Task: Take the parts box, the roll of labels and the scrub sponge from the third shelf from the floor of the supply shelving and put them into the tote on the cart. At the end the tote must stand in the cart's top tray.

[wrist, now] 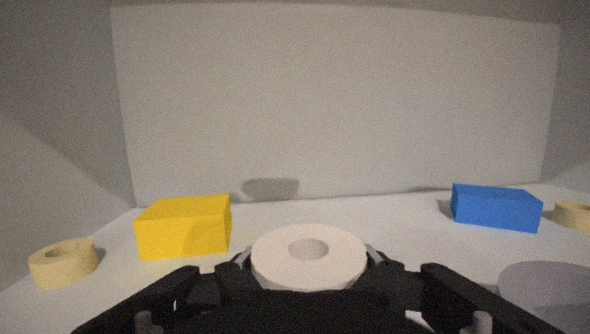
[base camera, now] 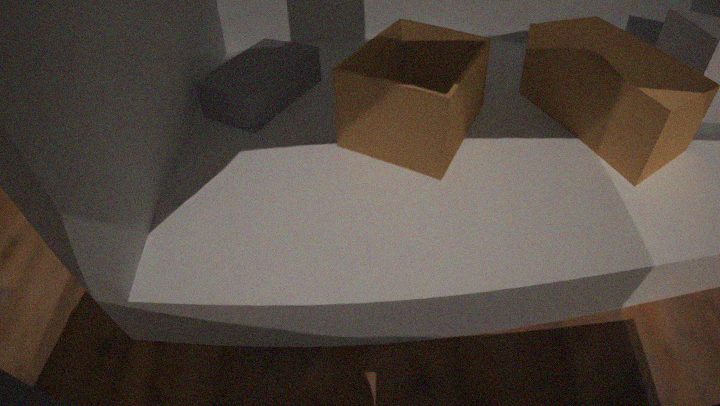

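Observation:
The roll of labels (wrist: 270, 256), a thick white ring with a hole, is upright between my fingertips in the wrist view. My gripper (wrist: 308, 259) is shut on it, with a finger against each side; its lower part is hidden by the gripper. A yellow block (wrist: 184, 231) lies on the shelf at the left, behind the roll. A blue block (wrist: 495, 209) lies farther right near the back panel. I cannot tell for certain which block is the scrub sponge and which the parts box. The tote and the cart do not show in either view.
A tan ring (wrist: 64, 270) lies at the far left, another tan ring (wrist: 572, 217) at the right edge. A grey-purple round container (wrist: 545, 285) stands close at right. The base camera shows two brown open boxes (base camera: 393, 118) (base camera: 640, 136) and a dark block (base camera: 252, 90) on a pale shelf (base camera: 378, 226).

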